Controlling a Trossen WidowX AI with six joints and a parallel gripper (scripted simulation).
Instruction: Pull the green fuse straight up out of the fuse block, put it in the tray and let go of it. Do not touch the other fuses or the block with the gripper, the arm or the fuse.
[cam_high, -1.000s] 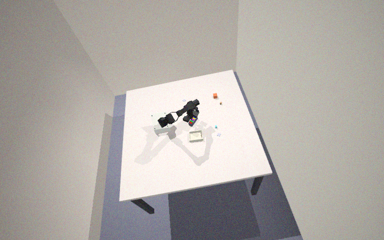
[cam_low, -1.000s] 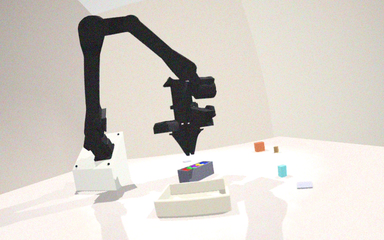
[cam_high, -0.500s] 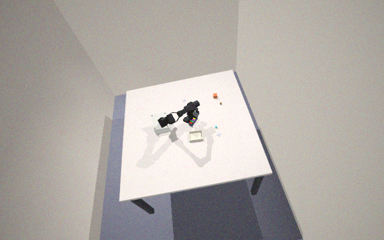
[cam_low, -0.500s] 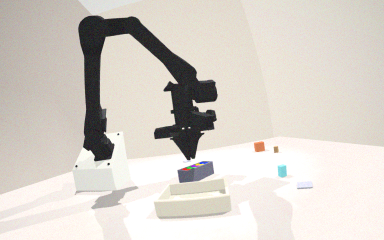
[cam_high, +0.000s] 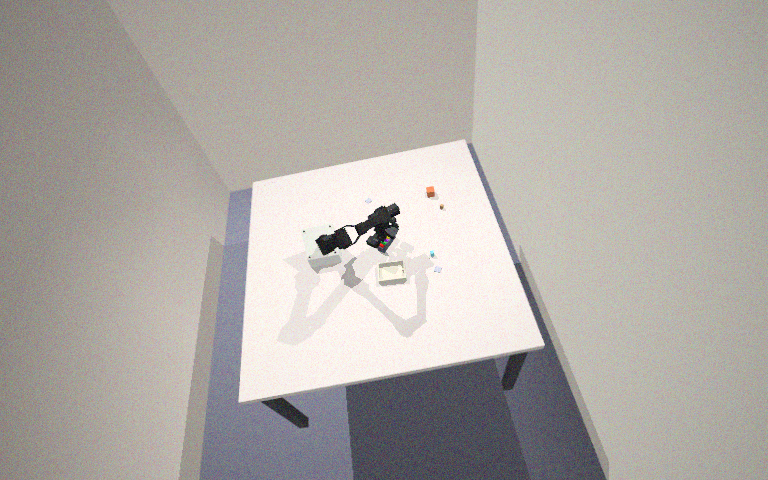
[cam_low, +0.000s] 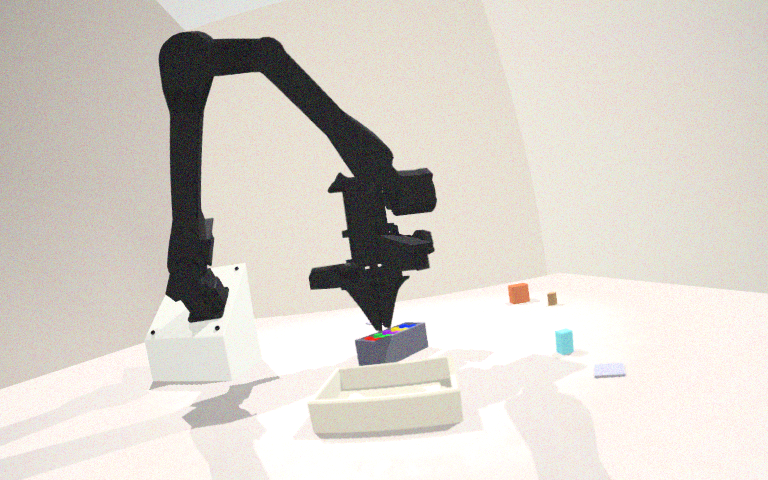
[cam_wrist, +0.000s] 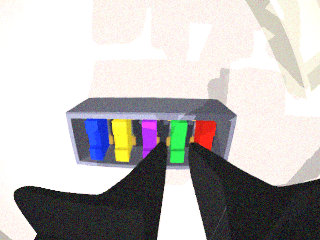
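Now: the green fuse 2 cm below my gripper tip. Also, from my gripper tip: cyan block 21 cm ahead, 12 cm to the right, 3 cm below; small brown block 34 cm ahead, 15 cm to the left, 3 cm below; cream tray 17 cm to the right, 4 cm below.
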